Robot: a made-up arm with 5 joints. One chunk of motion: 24 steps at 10 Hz.
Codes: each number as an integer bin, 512 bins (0 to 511) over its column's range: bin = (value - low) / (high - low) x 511, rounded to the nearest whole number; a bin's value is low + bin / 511 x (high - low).
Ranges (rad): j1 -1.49..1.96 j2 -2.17..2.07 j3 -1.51..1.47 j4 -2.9..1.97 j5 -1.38..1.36
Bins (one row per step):
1: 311 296 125 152 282
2: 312 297 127 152 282
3: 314 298 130 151 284
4: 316 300 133 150 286
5: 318 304 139 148 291
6: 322 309 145 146 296
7: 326 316 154 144 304
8: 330 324 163 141 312
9: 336 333 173 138 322
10: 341 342 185 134 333
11: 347 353 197 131 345
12: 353 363 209 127 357
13: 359 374 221 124 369
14: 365 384 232 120 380
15: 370 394 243 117 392
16: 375 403 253 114 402
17: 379 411 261 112 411
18: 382 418 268 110 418
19: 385 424 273 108 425
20: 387 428 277 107 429
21: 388 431 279 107 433
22: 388 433 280 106 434
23: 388 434 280 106 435
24: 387 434 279 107 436
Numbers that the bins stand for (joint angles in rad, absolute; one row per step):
1: 0.6097 0.2860 -0.7810 -1.4514 0.1321
2: 0.6165 0.2943 -0.7694 -1.4514 0.1321
3: 0.6300 0.3026 -0.7519 -1.4609 0.1428
4: 0.6435 0.3192 -0.7344 -1.4705 0.1535
5: 0.6570 0.3524 -0.6994 -1.4895 0.1804
6: 0.6840 0.3939 -0.6644 -1.5086 0.2072
7: 0.7110 0.4520 -0.6119 -1.5276 0.2501
8: 0.7380 0.5184 -0.5594 -1.5562 0.2930
9: 0.7785 0.5931 -0.5011 -1.5848 0.3466
10: 0.8123 0.6677 -0.4311 -1.6229 0.4056
11: 0.8528 0.7590 -0.3612 -1.6515 0.4699
12: 0.8933 0.8420 -0.2912 -1.6896 0.5342
13: 0.9338 0.9332 -0.2212 -1.7182 0.5986
14: 0.9743 1.0162 -0.1570 -1.7564 0.6576
15: 1.0080 1.0992 -0.0929 -1.7850 0.7219
16: 1.0418 1.1739 -0.0346 -1.8135 0.7755
17: 1.0688 1.2403 0.0121 -1.8326 0.8238
18: 1.0891 1.2983 0.0529 -1.8517 0.8613
19: 1.1093 1.3481 0.0821 -1.8707 0.8989
20: 1.1228 1.3813 0.1054 -1.8803 0.9203
21: 1.1296 1.4062 0.1170 -1.8803 0.9418
22: 1.1296 1.4228 0.1229 -1.8898 0.9471
23: 1.1296 1.4311 0.1229 -1.8898 0.9525
24: 1.1228 1.4311 0.1170 -1.8803 0.9578

